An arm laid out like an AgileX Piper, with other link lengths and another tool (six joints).
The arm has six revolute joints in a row. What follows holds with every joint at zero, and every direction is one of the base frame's.
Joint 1 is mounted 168.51 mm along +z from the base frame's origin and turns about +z.
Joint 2 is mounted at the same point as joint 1 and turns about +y.
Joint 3 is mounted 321.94 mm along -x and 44.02 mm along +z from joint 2 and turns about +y.
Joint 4 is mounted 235.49 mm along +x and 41.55 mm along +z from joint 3 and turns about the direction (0.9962, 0, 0.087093).
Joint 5 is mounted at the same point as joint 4 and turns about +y.
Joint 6 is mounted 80.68 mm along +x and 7.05 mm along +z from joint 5 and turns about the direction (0.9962, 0, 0.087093).
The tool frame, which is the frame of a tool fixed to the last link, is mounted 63.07 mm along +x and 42 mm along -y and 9.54 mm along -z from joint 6; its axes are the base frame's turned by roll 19.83, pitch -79.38 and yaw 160.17 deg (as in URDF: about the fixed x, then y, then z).
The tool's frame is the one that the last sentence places.
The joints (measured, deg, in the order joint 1, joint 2, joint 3, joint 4, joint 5, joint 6), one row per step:
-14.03, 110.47, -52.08, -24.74, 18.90, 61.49
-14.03, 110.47, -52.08, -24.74, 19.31, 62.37
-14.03, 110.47, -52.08, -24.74, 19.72, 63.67
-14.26, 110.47, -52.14, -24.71, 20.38, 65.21
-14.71, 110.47, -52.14, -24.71, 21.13, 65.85
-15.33, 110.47, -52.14, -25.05, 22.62, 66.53
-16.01, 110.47, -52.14, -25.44, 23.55, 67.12
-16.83, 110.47, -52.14, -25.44, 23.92, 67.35
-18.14, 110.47, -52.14, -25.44, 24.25, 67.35
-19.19, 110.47, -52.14, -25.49, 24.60, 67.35
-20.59, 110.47, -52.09, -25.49, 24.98, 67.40
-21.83, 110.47, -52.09, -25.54, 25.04, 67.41
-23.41, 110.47, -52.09, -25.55, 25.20, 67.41
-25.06, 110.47, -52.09, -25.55, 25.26, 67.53
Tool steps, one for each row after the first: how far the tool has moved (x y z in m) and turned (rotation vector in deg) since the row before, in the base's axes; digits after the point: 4 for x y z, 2 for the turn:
-0.0012, 0.0005, -0.0002, 0.20, 0.21, -0.93
-0.0013, 0.0008, -0.0002, 0.31, 0.12, -1.32
-0.0021, -0.0003, -0.0001, 0.34, 0.24, -1.87
-0.0030, -0.0020, 0.0000, 0.09, 0.58, -1.24
-0.0052, -0.0035, 0.0003, -0.17, 1.34, -1.37
-0.0039, -0.0038, 0.0003, -0.18, 0.82, -1.16
-0.0028, -0.0039, 0.0001, 0.02, 0.30, -1.13
-0.0040, -0.0065, 0.0001, -0.02, 0.32, -1.39
-0.0035, -0.0052, 0.0001, -0.04, 0.35, -1.10
-0.0048, -0.0065, 0.0000, 0.02, 0.40, -1.55
-0.0035, -0.0059, 0.0000, -0.03, 0.07, -1.22
-0.0048, -0.0073, 0.0001, 0.00, 0.16, -1.61
-0.0050, -0.0074, 0.0000, 0.02, 0.03, -1.78

